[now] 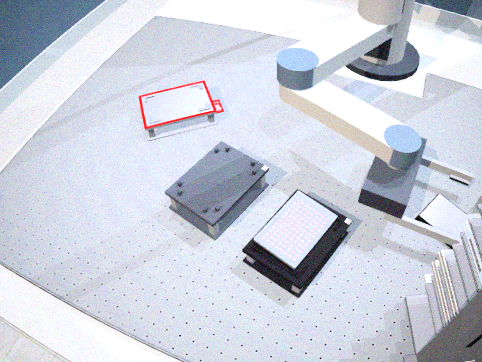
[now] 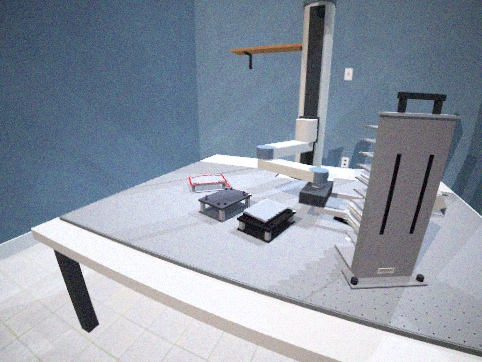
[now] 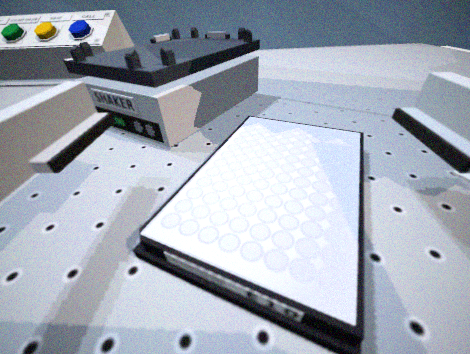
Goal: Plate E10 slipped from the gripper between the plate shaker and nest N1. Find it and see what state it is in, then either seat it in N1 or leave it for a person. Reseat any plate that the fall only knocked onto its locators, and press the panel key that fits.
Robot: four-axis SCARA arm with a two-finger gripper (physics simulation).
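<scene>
A plate with a pale top and black lower edge lies flat and well side up on the deck, beside the shaker. Faint round wells show; its front label is too blurred to read. My gripper is open, with a finger out to each side of this plate and nothing held. A white plate with a dotted top rests on a black nest; whether it is level there I cannot tell. A dark grey nest holds no plate. No N1 label is legible.
A red-outlined stand is at the back left. A tall grey plate rack stands at the right, partly screening the gripper. The key panel with green, yellow and blue keys stands behind the shaker, whose top holds no plate.
</scene>
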